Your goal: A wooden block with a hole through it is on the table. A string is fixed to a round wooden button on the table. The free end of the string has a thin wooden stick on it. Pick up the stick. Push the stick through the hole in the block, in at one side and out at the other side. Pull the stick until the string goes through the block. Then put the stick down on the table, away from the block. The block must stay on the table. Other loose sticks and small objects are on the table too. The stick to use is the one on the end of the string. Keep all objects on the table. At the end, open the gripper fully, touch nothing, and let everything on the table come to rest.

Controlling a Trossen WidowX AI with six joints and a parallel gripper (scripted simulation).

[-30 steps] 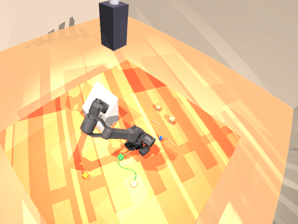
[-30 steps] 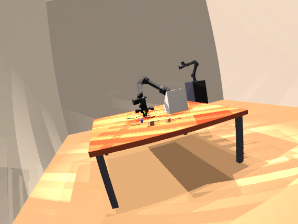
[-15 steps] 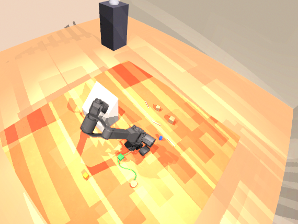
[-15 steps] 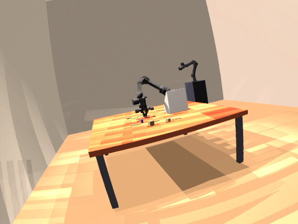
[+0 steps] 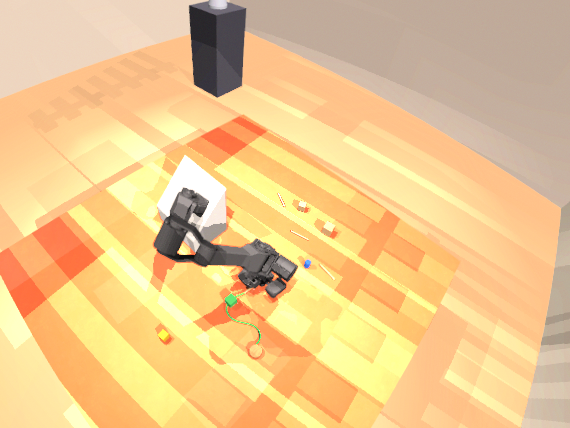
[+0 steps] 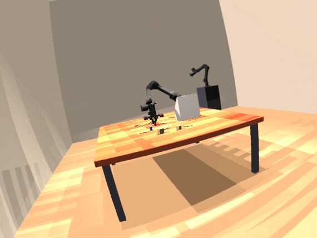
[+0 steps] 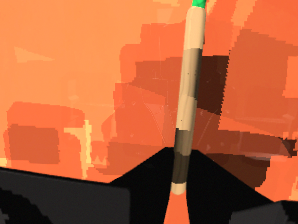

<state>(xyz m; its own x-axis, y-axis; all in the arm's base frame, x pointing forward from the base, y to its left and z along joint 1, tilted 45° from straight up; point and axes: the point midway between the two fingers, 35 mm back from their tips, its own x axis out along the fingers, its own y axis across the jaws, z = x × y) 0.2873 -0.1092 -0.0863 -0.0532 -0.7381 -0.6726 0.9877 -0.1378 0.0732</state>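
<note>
The thin wooden stick lies 1 cm behind my gripper tip, 4 cm to the right of it and 1 cm above it. The rest, counted from my gripper tip: blue piece 9 cm ahead, 17 cm to the left, 2 cm above; then green block 2 cm behind, 11 cm to the right, 2 cm above; then round wooden button 14 cm ahead, 18 cm to the right, 1 cm above.
</note>
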